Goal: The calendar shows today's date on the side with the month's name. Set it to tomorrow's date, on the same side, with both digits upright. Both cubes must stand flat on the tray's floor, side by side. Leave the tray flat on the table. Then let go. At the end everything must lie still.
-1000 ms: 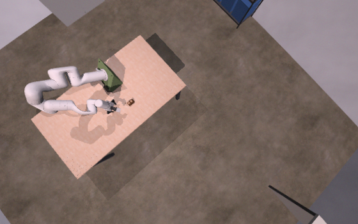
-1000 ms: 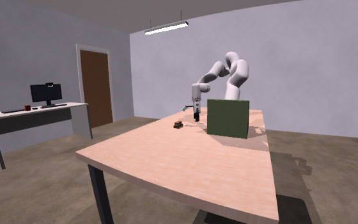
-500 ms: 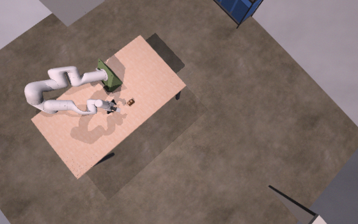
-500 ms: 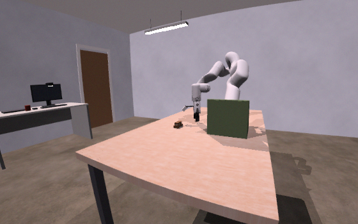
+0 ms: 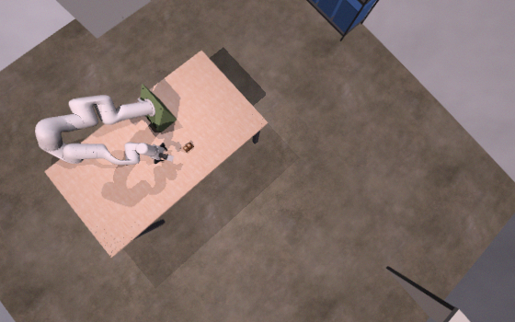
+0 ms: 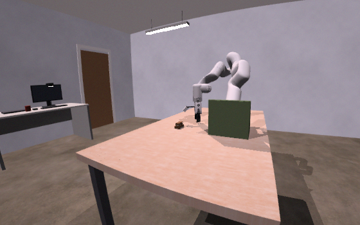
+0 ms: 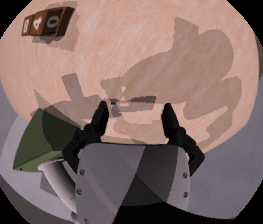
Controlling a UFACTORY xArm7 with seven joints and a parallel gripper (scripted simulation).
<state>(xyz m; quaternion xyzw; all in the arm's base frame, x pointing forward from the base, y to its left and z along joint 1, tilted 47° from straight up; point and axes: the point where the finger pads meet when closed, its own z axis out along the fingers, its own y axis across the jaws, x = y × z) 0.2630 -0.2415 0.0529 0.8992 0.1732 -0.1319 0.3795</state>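
Right now the digit cube is 9 cm ahead of my hand and 15 cm to the left of it. Round my hand: tray (9 cm ahead, 17 cm to the left, 2 cm below); then calendar cube (9 cm ahead, 19 cm to the left).
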